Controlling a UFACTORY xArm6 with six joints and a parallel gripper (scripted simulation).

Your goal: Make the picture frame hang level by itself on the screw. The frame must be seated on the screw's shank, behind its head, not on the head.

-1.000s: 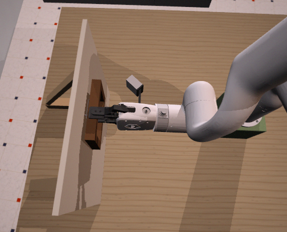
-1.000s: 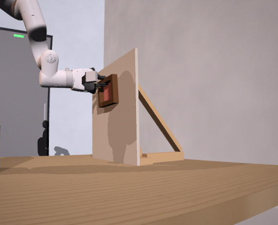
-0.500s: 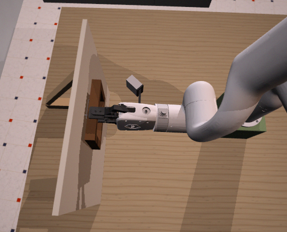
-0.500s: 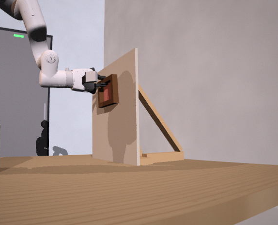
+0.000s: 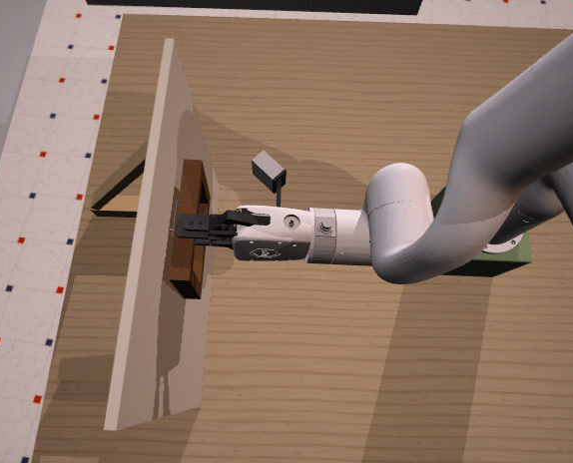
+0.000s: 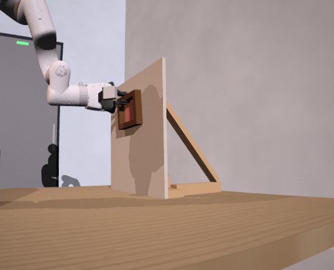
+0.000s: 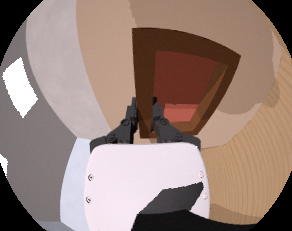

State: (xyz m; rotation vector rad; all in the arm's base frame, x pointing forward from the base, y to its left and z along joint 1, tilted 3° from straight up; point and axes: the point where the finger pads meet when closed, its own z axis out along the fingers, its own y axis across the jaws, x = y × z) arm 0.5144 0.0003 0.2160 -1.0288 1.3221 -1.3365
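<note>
Right now the brown picture frame is 2 cm ahead of my hand, 2 cm to the right of it and 5 cm below it. From my hand the other things lie so: upright board (4 cm ahead, 1 cm to the right, 14 cm below).
</note>
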